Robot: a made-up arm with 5 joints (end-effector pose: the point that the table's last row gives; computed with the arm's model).
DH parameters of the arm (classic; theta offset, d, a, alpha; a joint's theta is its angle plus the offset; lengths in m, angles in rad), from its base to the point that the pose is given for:
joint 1: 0 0.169 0 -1.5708
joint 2: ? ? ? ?
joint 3: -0.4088 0 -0.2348 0
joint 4: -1.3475 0 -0.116 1.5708
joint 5: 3.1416 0.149 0 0
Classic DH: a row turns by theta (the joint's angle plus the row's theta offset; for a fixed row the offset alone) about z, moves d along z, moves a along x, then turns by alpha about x.
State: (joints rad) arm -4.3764 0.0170 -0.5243 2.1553 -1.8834
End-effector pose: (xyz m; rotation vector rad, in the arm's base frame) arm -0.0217 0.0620 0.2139 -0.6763 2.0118 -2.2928
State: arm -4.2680 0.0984 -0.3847 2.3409 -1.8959
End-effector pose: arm -0.0092 0.0192 0.2481 -0.5907 1.4588 -2.6003
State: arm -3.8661 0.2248 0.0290 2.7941 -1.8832
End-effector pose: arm 0.0035 -0.0031 0.3751 -0.0693 0.1060 -2.6052
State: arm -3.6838 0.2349 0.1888 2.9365 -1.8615
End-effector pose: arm -0.0063 0.0038 0.4114 0.1725 -0.2224 -2.3918
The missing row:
joint 2: -1.3853 0 0.3307 0
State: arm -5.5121 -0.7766 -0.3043 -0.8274 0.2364
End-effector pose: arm 0.1036 0.1006 0.5405 -1.4151 -0.3876 -1.8127
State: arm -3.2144 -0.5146 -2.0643 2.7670 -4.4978
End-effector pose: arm -0.0572 0.0042 0.5353 2.4119 1.8021 0.2145
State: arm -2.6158 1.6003 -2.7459 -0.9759 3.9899
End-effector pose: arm -0.5357 -0.3109 0.2282 1.1389 -0.1853 -1.5947
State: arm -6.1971 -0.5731 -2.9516 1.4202 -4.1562
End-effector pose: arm -0.1888 -0.0163 0.8438 -0.5608 0.9140 -0.8414
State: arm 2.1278 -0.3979 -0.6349 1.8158 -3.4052
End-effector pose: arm -0.0691 0.1109 0.2322 2.3694 -0.9329 0.8440
